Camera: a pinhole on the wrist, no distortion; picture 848 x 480 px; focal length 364.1 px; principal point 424.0 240.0 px. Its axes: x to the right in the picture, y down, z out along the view. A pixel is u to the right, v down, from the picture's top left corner.
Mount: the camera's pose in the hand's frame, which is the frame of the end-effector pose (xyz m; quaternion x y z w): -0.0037 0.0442 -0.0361 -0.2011 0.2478 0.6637 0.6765
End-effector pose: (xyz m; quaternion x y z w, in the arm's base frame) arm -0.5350 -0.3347 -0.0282 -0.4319 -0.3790 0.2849 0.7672
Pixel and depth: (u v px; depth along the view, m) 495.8 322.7 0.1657
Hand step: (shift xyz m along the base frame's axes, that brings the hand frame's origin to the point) -0.1002 0.0916 -0.1340
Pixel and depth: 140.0 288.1 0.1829
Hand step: -0.1756 0.0958 0.0257
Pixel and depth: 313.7 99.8 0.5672
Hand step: -0.3061 0.5316 0.0466
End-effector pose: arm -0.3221 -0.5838 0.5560 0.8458 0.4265 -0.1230 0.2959
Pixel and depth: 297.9 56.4 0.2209
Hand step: 0.1711 -0.0805 -0.1551
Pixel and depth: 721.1 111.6 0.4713
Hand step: 0.6201 -0.2239 0.0817
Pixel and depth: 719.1 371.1 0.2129
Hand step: 0.2098 -0.2077 0.1274
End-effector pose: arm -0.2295 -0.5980 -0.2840 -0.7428 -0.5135 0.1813 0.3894
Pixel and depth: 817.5 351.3 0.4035
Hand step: 0.3368 -0.1878 -0.5209
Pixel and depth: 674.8 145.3 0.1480
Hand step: 0.1384 0.0112 -0.1686
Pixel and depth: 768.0 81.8 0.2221
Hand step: 0.2499 0.0424 -0.2528
